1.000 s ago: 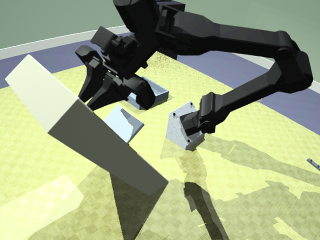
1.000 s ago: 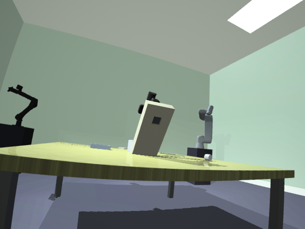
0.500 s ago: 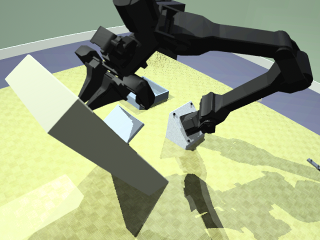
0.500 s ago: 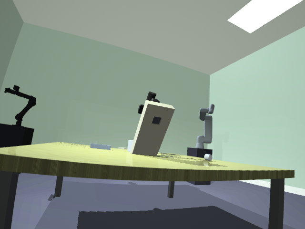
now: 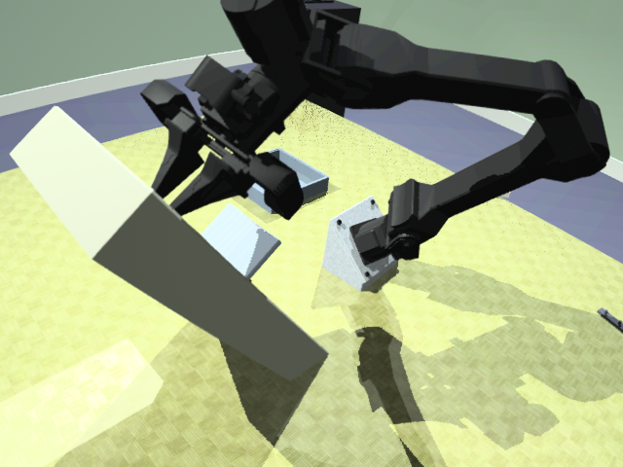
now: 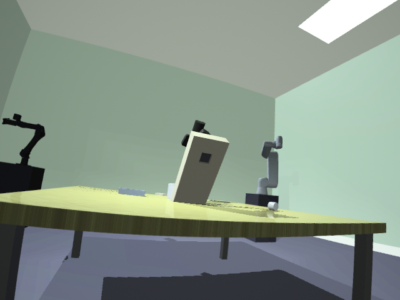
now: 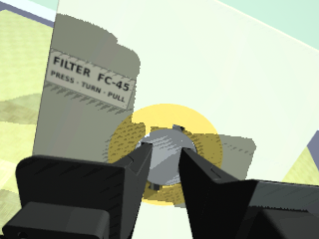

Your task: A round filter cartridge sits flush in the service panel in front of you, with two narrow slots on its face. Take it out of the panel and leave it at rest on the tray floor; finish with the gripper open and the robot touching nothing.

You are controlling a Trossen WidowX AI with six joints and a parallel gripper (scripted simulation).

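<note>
Now: the round filter cartridge 10 mm ahead of my gripper tip and 10 mm below it. Round my gripper tip: cream service panel 40 mm behind, 80 mm below; then tray 410 mm behind, 300 mm to the right, 240 mm below.
</note>
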